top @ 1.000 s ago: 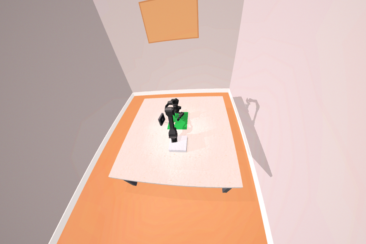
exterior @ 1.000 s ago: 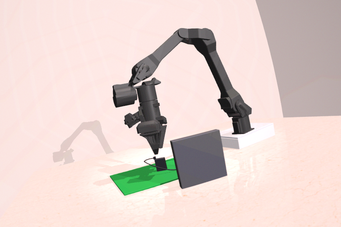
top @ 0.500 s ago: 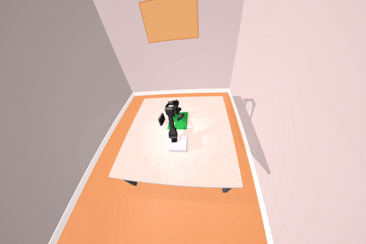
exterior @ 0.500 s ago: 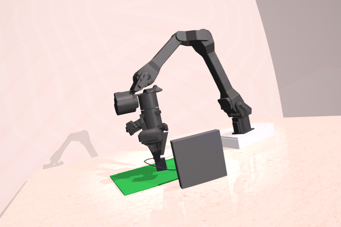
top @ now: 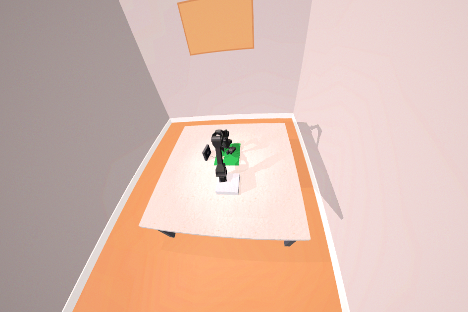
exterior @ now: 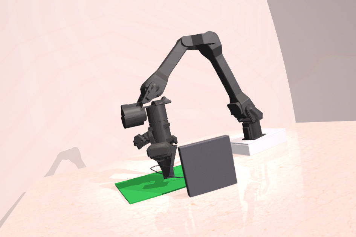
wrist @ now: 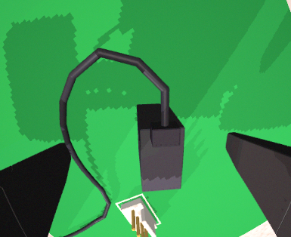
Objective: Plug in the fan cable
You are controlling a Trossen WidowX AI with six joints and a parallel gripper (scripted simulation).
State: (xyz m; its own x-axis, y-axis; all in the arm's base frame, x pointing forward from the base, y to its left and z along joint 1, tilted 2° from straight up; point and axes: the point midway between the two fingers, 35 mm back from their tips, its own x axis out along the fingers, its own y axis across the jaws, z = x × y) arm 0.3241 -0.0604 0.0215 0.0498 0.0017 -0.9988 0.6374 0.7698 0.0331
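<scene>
The dark fan plug is right at my gripper tip. Also, from my gripper tip: white four-pin header: 5 cm to the left, 5 cm behind, 2 cm below; dark square fan: 19 cm to the left, 4 cm above; green board: 3 cm below.
</scene>
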